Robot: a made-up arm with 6 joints.
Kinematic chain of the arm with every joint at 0, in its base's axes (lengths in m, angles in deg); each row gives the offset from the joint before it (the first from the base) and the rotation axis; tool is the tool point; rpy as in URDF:
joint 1: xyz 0 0 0.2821 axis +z
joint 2: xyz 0 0 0 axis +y
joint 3: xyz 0.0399 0 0.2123 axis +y
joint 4: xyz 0.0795 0 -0.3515 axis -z
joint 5: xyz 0 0 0 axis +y
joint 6: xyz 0.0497 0 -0.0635 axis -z
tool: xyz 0 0 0 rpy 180 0 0
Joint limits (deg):
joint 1: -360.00..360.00
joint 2: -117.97..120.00
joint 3: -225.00..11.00
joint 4: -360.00..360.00
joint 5: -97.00..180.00
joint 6: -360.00..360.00
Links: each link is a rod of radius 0.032 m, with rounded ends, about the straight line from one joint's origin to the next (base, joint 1, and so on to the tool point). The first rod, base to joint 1, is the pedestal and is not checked.
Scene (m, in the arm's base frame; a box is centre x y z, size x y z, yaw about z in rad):
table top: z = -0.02
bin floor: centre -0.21 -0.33 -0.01 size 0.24 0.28 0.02 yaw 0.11
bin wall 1: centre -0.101 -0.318 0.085 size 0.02 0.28 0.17 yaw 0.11
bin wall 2: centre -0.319 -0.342 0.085 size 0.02 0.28 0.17 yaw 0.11
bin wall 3: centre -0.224 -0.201 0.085 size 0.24 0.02 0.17 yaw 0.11
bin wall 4: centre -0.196 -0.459 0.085 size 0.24 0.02 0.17 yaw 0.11
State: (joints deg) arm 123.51 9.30 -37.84 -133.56 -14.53 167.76
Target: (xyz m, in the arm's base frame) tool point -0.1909 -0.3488 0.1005
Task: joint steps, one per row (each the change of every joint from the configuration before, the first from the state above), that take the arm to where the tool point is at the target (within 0.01 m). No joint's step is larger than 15 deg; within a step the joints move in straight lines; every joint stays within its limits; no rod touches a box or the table.
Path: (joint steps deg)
1: 13.64 -0.44 -2.48 1.39 -1.16 0.00
2: 13.64 -0.45 -2.47 1.39 -1.16 0.00
3: 13.64 -0.44 -2.48 1.40 -1.16 0.00
4: 13.64 -0.44 -2.48 1.39 -1.16 0.00
5: 13.64 -0.44 -2.47 1.39 -1.15 0.00
6: 13.64 -0.45 -2.48 1.39 -1.16 0.00
7: 13.64 -0.44 -2.48 1.39 -1.16 0.00
8: 13.64 -0.44 -2.48 1.40 -1.16 0.00
9: 0.30 10.05 -2.32 1.05 4.01 0.00
10: 0.30 10.04 -2.31 1.05 4.00 0.00
11: 0.31 10.05 -2.32 1.05 4.01 0.00

